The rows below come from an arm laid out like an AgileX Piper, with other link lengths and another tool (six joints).
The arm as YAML. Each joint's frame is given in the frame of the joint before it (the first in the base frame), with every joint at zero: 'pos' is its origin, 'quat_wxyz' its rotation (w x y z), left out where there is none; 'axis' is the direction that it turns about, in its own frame. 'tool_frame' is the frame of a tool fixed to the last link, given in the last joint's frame.
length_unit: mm
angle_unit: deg
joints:
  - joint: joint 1
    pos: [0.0, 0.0, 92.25]
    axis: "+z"
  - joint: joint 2
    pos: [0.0, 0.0, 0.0]
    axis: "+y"
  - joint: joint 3
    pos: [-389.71, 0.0, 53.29]
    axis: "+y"
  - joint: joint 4
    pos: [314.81, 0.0, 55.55]
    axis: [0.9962, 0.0, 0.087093]
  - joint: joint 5
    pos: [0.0, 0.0, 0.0]
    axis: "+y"
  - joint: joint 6
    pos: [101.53, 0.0, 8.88]
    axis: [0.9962, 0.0, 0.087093]
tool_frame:
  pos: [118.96, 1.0, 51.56]
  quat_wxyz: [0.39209, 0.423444, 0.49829, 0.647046]
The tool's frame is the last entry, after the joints.
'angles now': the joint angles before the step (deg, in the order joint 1, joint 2, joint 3, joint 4, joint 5, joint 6). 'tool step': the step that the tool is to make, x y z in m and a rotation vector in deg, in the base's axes. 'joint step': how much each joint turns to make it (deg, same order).
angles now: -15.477 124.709 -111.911 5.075 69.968 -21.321
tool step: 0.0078 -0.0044 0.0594 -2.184 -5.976 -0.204
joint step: 0.001 -2.658 -3.978 -0.589 0.273 0.284
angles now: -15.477 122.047 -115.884 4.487 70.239 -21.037
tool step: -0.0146 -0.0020 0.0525 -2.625 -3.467 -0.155
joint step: -0.003 -4.514 -0.231 -1.664 0.694 0.172
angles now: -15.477 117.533 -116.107 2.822 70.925 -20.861
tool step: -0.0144 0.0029 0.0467 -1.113 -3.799 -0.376
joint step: -0.002 -4.108 0.021 -0.224 0.111 0.394
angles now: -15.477 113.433 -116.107 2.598 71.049 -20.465
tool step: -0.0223 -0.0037 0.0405 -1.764 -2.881 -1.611
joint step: -0.315 -4.432 1.074 -1.508 0.072 1.197
